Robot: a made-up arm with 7 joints. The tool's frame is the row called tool.
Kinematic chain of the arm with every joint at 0, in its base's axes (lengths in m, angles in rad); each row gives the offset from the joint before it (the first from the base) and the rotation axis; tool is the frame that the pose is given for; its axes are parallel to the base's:
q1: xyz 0 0 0.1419 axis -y
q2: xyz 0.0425 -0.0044 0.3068 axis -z
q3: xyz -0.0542 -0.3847 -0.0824 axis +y
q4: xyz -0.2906 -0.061 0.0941 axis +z
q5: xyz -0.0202 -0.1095 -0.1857 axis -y
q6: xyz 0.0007 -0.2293 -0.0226 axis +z
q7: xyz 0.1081 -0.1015 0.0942 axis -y
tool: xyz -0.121 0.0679 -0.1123
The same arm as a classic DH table. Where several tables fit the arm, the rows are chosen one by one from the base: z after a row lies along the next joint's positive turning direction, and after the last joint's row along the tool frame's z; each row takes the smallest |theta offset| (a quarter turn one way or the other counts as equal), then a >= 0, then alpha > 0; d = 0 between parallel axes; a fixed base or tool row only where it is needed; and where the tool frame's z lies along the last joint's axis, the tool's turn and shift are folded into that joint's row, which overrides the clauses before.
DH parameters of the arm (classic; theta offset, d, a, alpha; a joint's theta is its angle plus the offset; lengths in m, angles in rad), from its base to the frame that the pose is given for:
base (fixed): 0 0.1419 0 1.5708
q1: 0 0.0044 0.0425 1.5708
q2: 0 -0.2244 -0.0542 1.5708
q3: 0 -0.4457 -0.2906 1.5708
q4: 0 -0.0916 -0.0202 1.5708
q5: 0 0.3388 0.0007 -1.5708
q6: 0 0.0716 0.1081 1.5708
q7: 0 0.0336 -0.121 -1.5708
tool (fixed): 0 -0.1123 0 0

